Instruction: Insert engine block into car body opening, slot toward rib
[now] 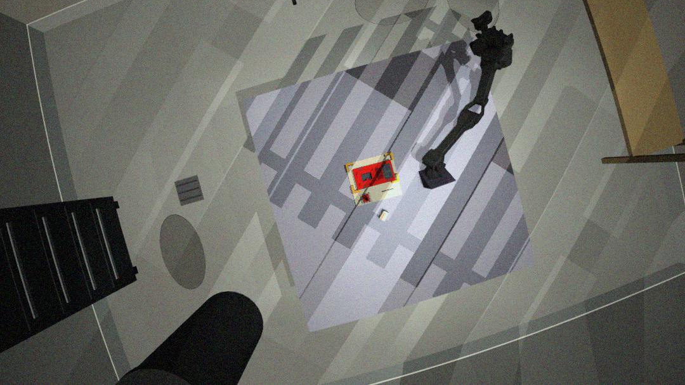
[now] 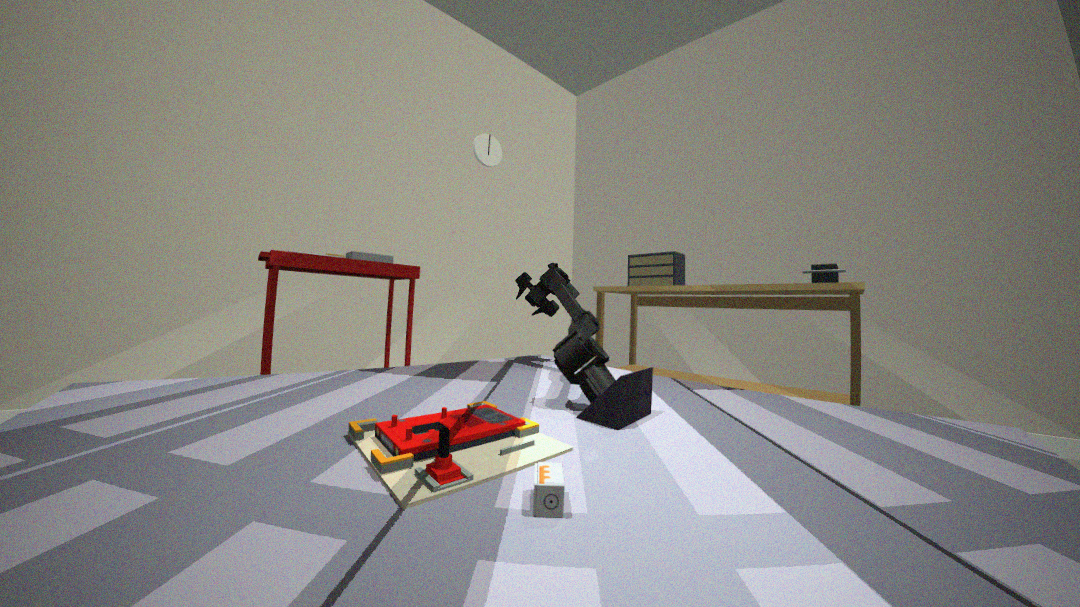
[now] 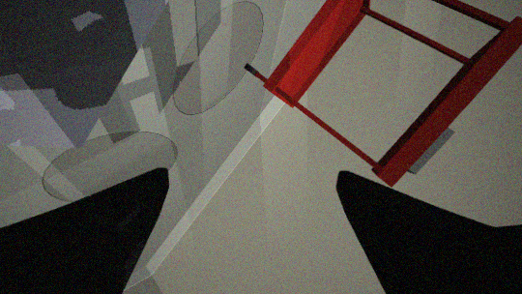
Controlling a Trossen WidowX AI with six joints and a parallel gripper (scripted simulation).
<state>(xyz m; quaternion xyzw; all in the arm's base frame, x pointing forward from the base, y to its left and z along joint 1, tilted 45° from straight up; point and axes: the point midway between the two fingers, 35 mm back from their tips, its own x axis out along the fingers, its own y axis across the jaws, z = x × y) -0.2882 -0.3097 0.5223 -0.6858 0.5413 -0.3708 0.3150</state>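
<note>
The engine block is 56 cm ahead of my gripper tip, 77 cm to the left of it and 18 cm below it. Also, from my gripper tip: black upright peg: 63 cm ahead, 67 cm to the left, 16 cm below.
</note>
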